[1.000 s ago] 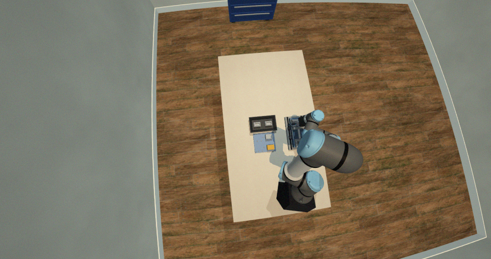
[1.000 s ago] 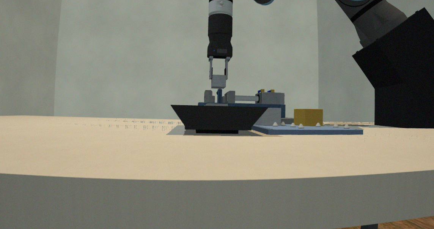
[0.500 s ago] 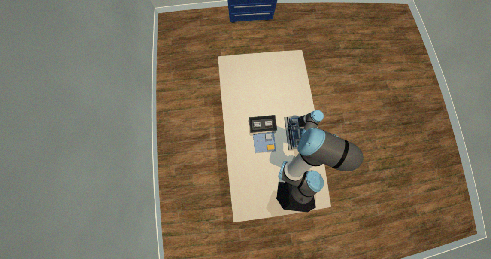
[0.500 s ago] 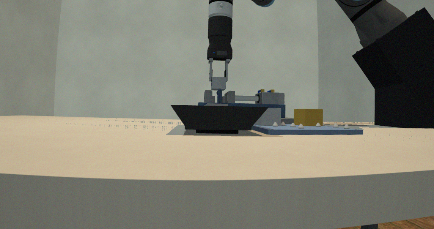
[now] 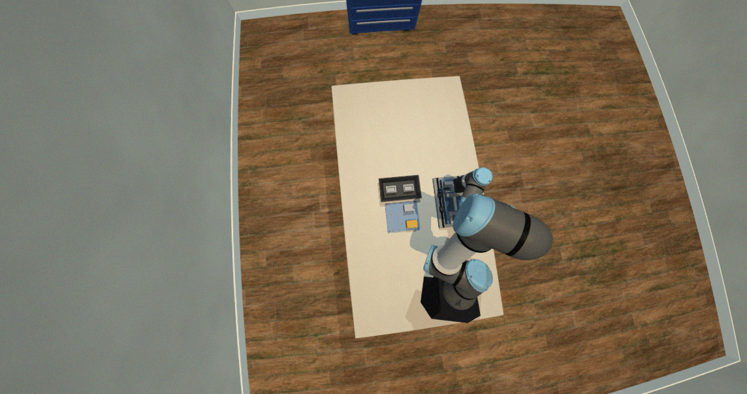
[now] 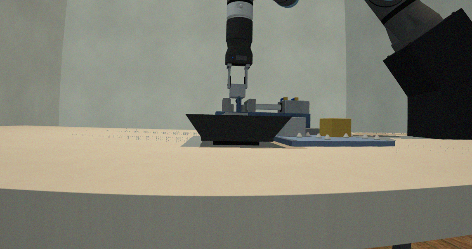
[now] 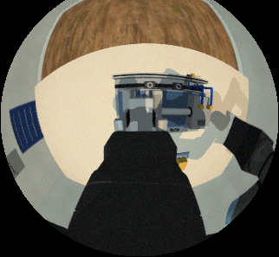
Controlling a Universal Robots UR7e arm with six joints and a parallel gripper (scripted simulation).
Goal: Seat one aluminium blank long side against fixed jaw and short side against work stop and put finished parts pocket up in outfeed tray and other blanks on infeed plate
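My gripper is now 11 cm above the vise, 7 cm past it and 2 cm to the right of it. Round my hand: hose end block (16 cm behind, 7 cm below, 3 cm to the left); brass blank (29 cm to the left, 13 cm behind, 12 cm below).
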